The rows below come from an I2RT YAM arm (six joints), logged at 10 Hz.
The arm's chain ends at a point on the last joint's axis. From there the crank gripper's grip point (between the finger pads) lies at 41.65 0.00 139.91 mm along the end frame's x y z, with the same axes.
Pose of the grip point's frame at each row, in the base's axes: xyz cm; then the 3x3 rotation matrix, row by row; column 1 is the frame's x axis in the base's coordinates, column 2 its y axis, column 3 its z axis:
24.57, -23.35, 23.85; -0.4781, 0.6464, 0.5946; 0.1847, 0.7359, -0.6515; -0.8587, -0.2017, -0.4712
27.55, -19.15, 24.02; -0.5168, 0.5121, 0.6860; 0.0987, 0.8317, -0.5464; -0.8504, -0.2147, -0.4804
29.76, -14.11, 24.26; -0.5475, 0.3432, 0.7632; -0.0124, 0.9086, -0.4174; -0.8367, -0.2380, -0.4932
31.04, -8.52, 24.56; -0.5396, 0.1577, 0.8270; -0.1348, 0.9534, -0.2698; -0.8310, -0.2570, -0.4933
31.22, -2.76, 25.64; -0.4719, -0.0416, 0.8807; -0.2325, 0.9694, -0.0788; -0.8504, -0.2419, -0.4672
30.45, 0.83, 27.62; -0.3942, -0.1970, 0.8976; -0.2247, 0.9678, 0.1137; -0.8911, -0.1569, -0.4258
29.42, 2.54, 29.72; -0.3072, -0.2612, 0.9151; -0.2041, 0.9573, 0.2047; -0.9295, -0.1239, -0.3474
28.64, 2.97, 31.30; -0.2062, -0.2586, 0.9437; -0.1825, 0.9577, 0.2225; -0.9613, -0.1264, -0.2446
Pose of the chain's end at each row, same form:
18.24, -15.00, 34.02; -0.4781, 0.6464, 0.5946; 0.1847, 0.7359, -0.6515; -0.8587, -0.2017, -0.4712
20.10, -11.92, 34.28; -0.5168, 0.5121, 0.6860; 0.0987, 0.8317, -0.5464; -0.8504, -0.2147, -0.4804
21.36, -8.22, 34.65; -0.5475, 0.3432, 0.7632; -0.0124, 0.9086, -0.4174; -0.8367, -0.2380, -0.4932
21.72, -4.18, 34.92; -0.5396, 0.1577, 0.8270; -0.1348, 0.9534, -0.2698; -0.8310, -0.2570, -0.4933
20.86, -0.69, 35.72; -0.4719, -0.0416, 0.8807; -0.2325, 0.9694, -0.0788; -0.8504, -0.2419, -0.4672
19.53, 0.18, 37.29; -0.3942, -0.1970, 0.8976; -0.2247, 0.9678, 0.1137; -0.8911, -0.1569, -0.4258
17.90, 0.53, 38.45; -0.3072, -0.2612, 0.9151; -0.2041, 0.9573, 0.2047; -0.9295, -0.1239, -0.3474
16.30, 0.62, 38.73; -0.2062, -0.2586, 0.9437; -0.1825, 0.9577, 0.2225; -0.9613, -0.1264, -0.2446

